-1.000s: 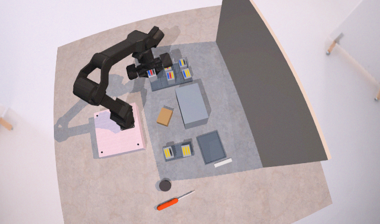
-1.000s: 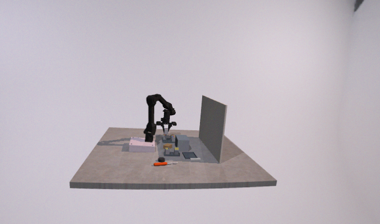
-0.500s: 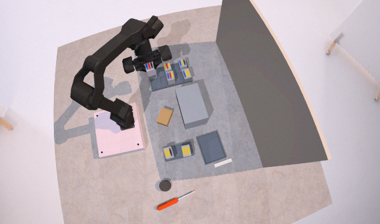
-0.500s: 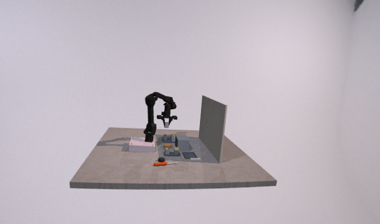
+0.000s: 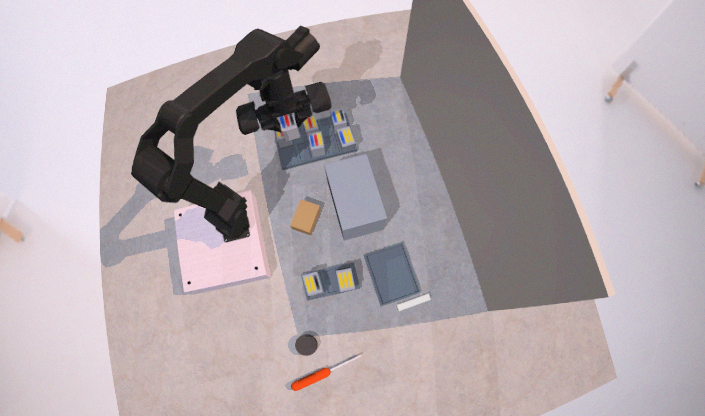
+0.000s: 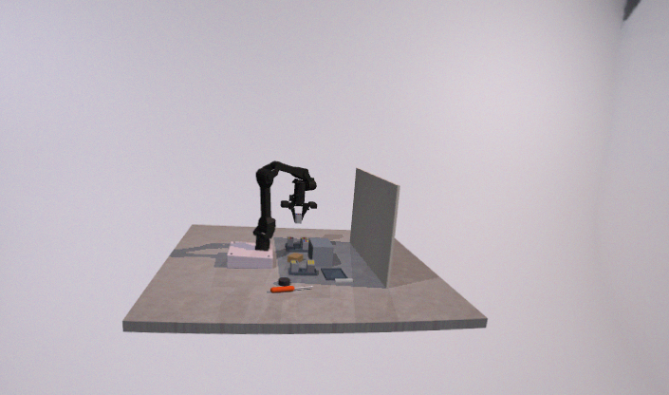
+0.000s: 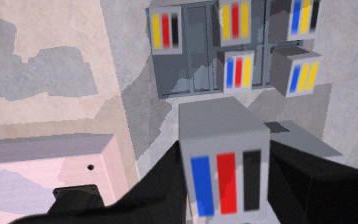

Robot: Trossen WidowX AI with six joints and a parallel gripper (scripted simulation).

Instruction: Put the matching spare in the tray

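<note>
Right now my gripper tip is 140 mm short of the grey tray, 340 mm to the left of it and 170 mm above it. The rest, counted from my gripper tip: rack: 320 mm to the right, 160 mm below; grey spare: 20 mm above; mounted unit: 100 mm ahead, 150 mm to the right, 120 mm below.
</note>
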